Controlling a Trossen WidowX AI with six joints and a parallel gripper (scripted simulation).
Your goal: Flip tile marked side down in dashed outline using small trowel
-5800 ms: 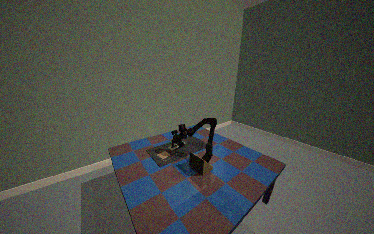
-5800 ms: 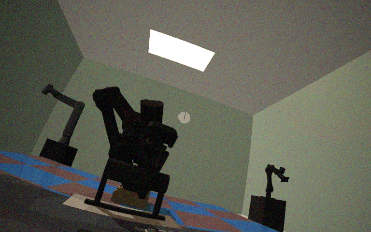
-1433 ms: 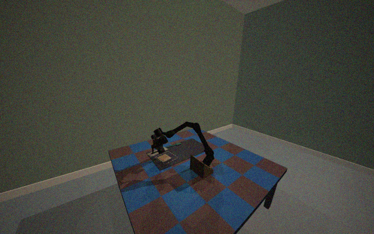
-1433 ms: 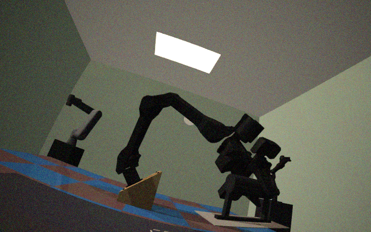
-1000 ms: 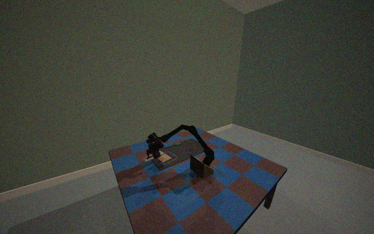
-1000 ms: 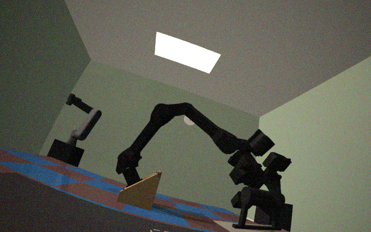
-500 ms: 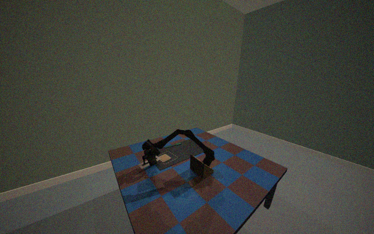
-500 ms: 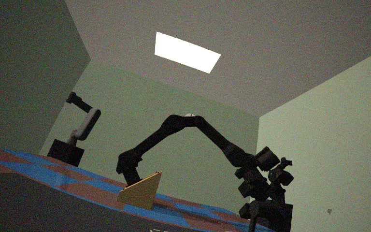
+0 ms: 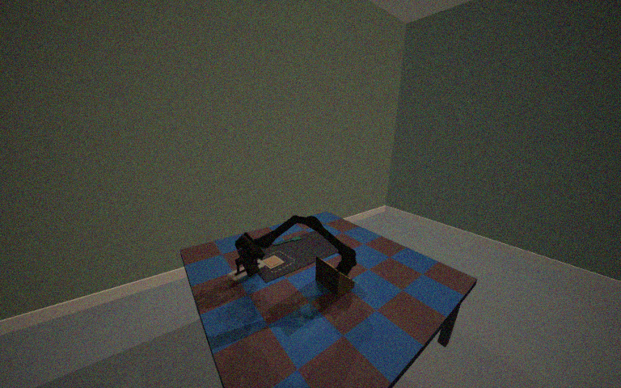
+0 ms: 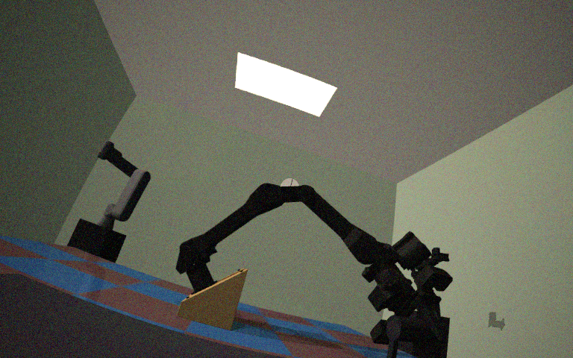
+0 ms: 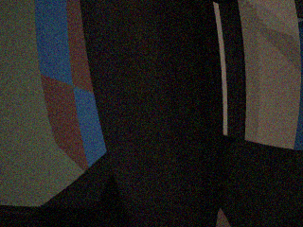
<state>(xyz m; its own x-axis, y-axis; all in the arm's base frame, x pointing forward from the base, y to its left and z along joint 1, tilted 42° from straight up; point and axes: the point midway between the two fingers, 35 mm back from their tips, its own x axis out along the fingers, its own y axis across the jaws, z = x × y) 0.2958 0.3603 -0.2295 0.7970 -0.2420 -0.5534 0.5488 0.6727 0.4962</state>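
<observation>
My gripper tip is 21 cm short of the thin green stick, 40 cm to the left of it and 8 cm above it. Also, from my gripper tip: dark mat: 7 cm ahead, 39 cm to the right, 10 cm below; tile: 2 cm ahead, 18 cm to the right, 8 cm below.
</observation>
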